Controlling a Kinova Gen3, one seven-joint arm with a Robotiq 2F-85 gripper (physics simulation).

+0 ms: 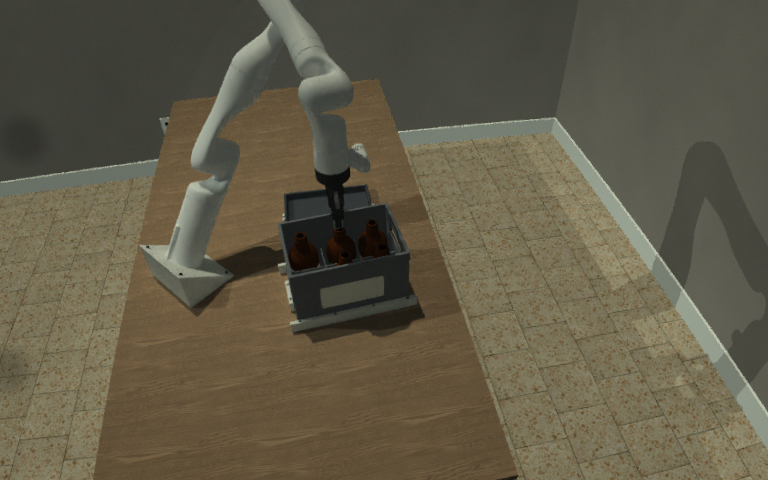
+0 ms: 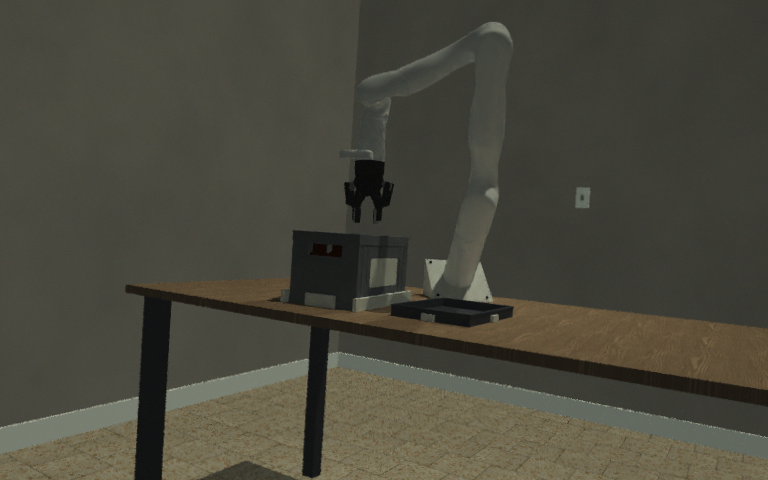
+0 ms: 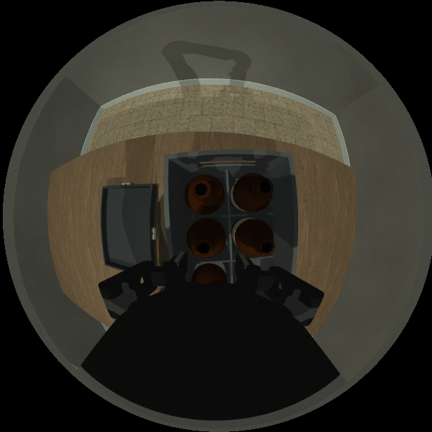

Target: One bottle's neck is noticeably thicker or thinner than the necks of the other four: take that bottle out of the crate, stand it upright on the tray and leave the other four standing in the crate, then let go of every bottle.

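Pixels of known places: gripper, fingertip midpoint: point(image 1: 337, 218) point(image 2: 366, 223); arm's base, link origin: point(image 1: 184, 260) point(image 2: 458, 277).
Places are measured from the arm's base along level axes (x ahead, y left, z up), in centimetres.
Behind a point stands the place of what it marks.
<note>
Five brown bottles stand in the grey crate point(image 1: 305, 298) @(x 32.0, y -19.4, z 3.6 cm) point(image 2: 325, 280) @(x 54.5, y -5.4, z 0.0 cm) point(image 3: 294, 200). Three are in the row beside the tray: the far one point(image 1: 372, 243) @(x 48.6, y -5.4, z 5.7 cm) point(image 3: 212, 201), the middle one point(image 1: 339, 250) @(x 40.5, y -6.7, z 5.5 cm) point(image 3: 205, 231) and the one nearest the arm's base point(image 1: 304, 257) point(image 3: 209, 274). The other row holds a middle bottle point(image 1: 344, 258) @(x 41.6, y -14.1, z 10.1 cm) point(image 3: 251, 234) and a far bottle point(image 1: 381, 249) @(x 50.2, y -12.1, z 10.0 cm) point(image 3: 250, 196). I cannot tell clearly which neck differs. My gripper point(image 1: 338, 225) @(x 40.6, y -5.2, z 14.2 cm) point(image 2: 367, 217) @(x 40.6, y -5.2, z 14.2 cm) point(image 3: 211, 260) is open and empty, pointing down above the middle bottle beside the tray. The dark tray point(image 1: 303, 210) @(x 30.5, y 22.8, z -5.7 cm) point(image 2: 470, 320) @(x 49.4, y 30.4, z -4.9 cm) point(image 3: 125, 225) holds no bottle.
The crate's walls rise around the bottles, with thin dividers point(image 3: 228, 200) between compartments. Pale blocks and strips point(image 1: 351, 315) @(x 42.1, y -18.8, z -4.6 cm) point(image 2: 320, 300) @(x 55.7, y -5.5, z -4.7 cm) lie along the crate's foot. The arm's base point(image 1: 181, 277) @(x 2.1, y -10.3, z 4.2 cm) point(image 2: 458, 288) @(x 3.5, y 2.3, z -3.0 cm) stands on the wooden table point(image 1: 271, 396) @(x 23.3, y -38.2, z -6.3 cm) point(image 2: 651, 345) @(x 37.3, y 62.8, z -6.2 cm).
</note>
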